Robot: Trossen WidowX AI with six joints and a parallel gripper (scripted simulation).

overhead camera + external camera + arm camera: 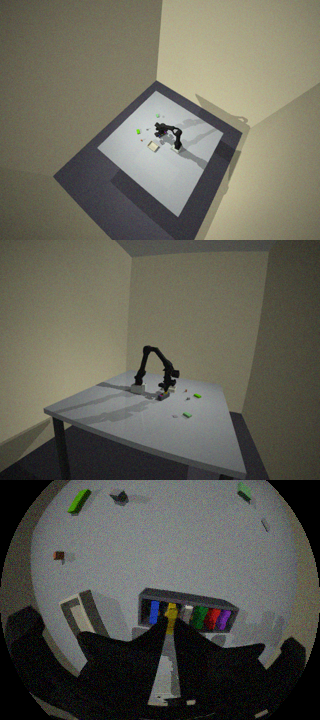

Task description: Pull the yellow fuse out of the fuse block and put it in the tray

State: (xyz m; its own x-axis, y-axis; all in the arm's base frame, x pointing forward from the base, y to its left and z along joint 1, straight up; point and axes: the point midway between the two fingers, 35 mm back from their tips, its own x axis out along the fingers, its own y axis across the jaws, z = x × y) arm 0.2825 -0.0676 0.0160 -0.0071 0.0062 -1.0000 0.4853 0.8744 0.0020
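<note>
My gripper tip is now 190 mm to the right of the cream tray, 50 mm above it and 20 mm short of it. From my gripper tip the other things lie so: yellow fuse (10 mm below).
</note>
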